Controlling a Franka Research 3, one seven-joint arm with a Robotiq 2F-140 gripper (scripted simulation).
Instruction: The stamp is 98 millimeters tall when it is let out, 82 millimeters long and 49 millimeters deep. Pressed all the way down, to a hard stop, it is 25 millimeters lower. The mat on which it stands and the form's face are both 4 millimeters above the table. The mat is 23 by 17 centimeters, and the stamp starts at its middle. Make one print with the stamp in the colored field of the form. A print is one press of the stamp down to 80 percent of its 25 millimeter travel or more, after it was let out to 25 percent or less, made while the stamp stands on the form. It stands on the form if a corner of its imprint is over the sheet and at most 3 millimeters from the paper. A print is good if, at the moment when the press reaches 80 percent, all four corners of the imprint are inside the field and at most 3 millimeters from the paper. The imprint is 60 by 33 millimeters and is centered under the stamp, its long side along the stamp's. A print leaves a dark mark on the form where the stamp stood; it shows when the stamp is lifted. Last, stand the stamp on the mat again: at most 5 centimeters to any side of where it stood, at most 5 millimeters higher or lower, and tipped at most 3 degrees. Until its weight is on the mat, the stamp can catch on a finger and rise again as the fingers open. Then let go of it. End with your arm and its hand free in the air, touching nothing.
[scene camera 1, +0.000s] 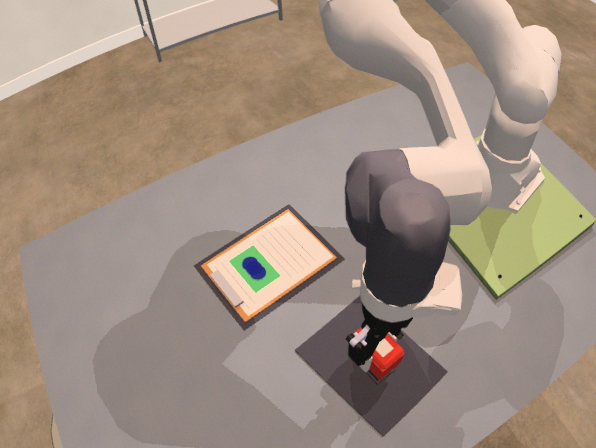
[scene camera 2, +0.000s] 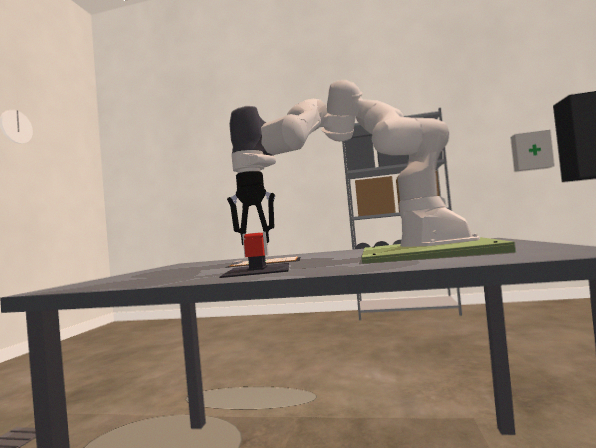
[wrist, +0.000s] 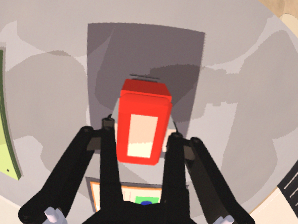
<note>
I see my gripper (scene camera 2: 256, 256), a red stamp (scene camera 1: 388, 354) and a form (scene camera 1: 294, 254).
The red stamp shows as well in the wrist view (wrist: 144, 107). My gripper shows as well in scene camera 1 (scene camera 1: 374, 356) and in the wrist view (wrist: 141, 110). The form is seen too in the wrist view (wrist: 135, 192).
</note>
